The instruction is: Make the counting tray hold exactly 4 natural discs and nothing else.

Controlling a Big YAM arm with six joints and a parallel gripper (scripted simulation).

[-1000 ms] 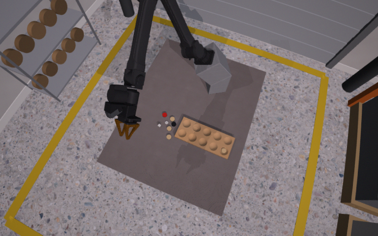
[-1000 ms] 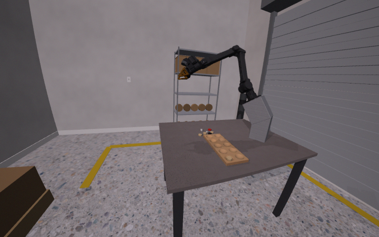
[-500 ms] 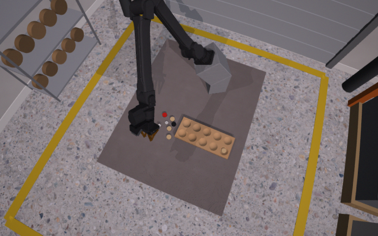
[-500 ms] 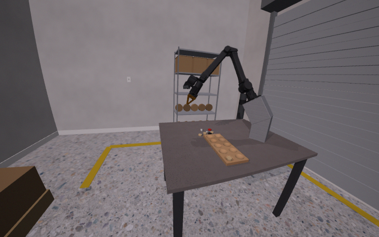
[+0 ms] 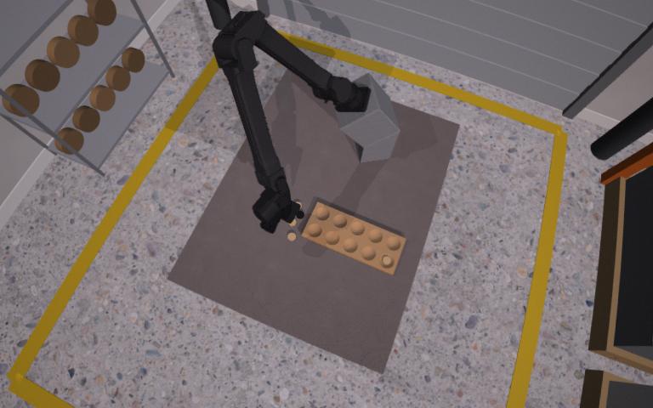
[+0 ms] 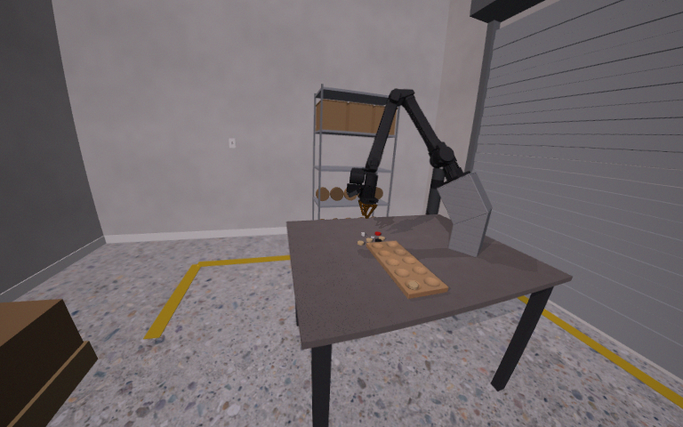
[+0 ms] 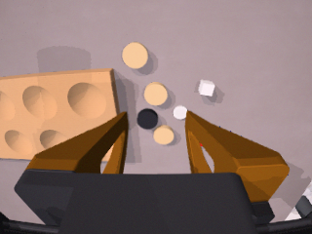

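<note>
My gripper is now 70 mm past the black piece, 30 mm to the right of it and 130 mm above it. The rest, counted from my hand: red piece (120 mm behind, 50 mm to the right, 130 mm below); white cube (30 mm behind, 60 mm to the right, 130 mm below); white disc (70 mm behind, 20 mm to the right, 130 mm below).
</note>
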